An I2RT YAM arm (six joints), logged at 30 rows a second.
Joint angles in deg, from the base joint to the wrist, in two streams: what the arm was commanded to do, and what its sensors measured. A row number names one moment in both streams.
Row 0, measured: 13.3 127.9 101.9 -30.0 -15.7 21.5
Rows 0 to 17, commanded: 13.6 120.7 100.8 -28.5 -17.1 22.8; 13.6 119.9 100.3 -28.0 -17.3 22.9; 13.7 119.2 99.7 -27.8 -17.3 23.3; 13.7 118.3 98.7 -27.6 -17.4 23.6; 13.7 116.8 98.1 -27.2 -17.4 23.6; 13.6 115.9 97.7 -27.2 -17.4 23.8; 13.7 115.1 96.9 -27.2 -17.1 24.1; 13.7 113.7 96.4 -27.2 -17.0 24.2; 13.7 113.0 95.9 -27.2 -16.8 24.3; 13.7 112.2 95.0 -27.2 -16.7 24.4; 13.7 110.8 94.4 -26.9 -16.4 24.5; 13.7 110.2 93.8 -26.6 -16.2 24.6; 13.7 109.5 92.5 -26.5 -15.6 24.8; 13.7 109.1 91.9 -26.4 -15.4 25.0; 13.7 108.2 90.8 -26.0 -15.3 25.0; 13.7 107.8 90.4 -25.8 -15.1 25.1; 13.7 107.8 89.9 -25.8 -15.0 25.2; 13.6 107.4 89.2 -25.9 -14.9 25.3
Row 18, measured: 13.5 110.2 90.8 -27.7 -16.1 24.4
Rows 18 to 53, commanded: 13.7 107.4 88.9 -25.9 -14.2 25.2; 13.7 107.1 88.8 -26.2 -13.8 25.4; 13.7 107.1 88.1 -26.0 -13.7 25.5; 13.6 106.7 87.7 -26.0 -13.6 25.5; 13.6 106.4 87.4 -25.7 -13.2 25.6; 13.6 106.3 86.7 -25.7 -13.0 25.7; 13.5 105.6 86.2 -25.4 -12.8 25.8; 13.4 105.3 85.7 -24.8 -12.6 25.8; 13.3 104.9 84.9 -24.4 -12.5 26.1; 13.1 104.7 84.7 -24.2 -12.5 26.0; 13.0 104.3 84.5 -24.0 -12.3 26.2; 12.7 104.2 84.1 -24.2 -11.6 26.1; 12.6 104.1 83.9 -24.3 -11.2 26.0; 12.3 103.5 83.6 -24.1 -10.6 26.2; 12.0 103.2 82.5 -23.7 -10.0 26.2; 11.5 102.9 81.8 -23.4 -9.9 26.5; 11.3 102.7 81.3 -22.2 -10.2 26.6; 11.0 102.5 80.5 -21.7 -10.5 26.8; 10.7 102.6 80.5 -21.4 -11.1 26.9; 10.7 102.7 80.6 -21.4 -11.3 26.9; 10.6 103.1 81.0 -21.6 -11.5 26.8; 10.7 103.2 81.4 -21.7 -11.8 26.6; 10.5 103.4 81.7 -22.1 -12.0 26.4; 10.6 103.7 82.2 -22.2 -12.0 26.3; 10.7 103.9 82.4 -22.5 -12.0 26.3; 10.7 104.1 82.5 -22.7 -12.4 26.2; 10.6 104.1 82.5 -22.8 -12.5 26.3; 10.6 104.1 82.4 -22.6 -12.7 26.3; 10.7 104.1 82.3 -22.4 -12.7 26.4; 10.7 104.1 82.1 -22.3 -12.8 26.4; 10.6 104.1 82.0 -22.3 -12.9 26.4; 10.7 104.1 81.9 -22.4 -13.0 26.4; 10.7 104.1 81.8 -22.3 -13.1 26.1; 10.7 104.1 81.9 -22.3 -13.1 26.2; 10.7 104.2 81.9 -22.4 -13.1 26.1; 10.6 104.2 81.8 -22.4 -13.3 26.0
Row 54, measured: 10.7 105.7 80.8 -24.3 -12.6 26.3
